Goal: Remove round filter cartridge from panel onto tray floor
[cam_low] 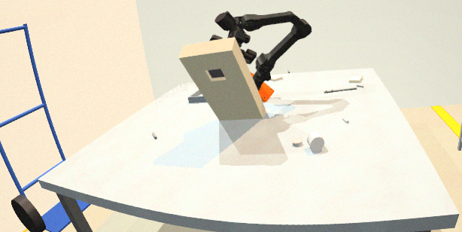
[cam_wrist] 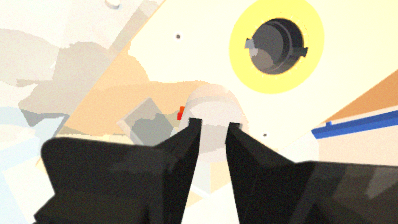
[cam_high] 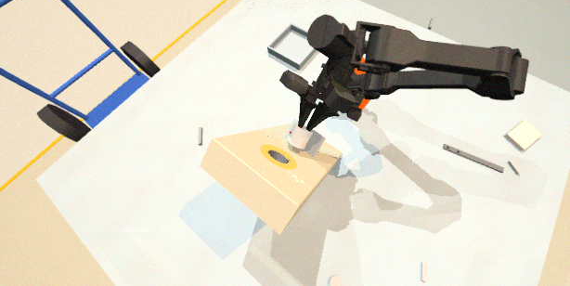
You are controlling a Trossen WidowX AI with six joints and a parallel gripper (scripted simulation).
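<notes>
My gripper tip is now 1 cm short of the white round filter cartridge and 1 cm above it. The rest, counted from my gripper tip: grey tray (36 cm behind, 27 cm to the right, 21 cm below); then tan service panel (5 cm below, 5 cm ahead).
</notes>
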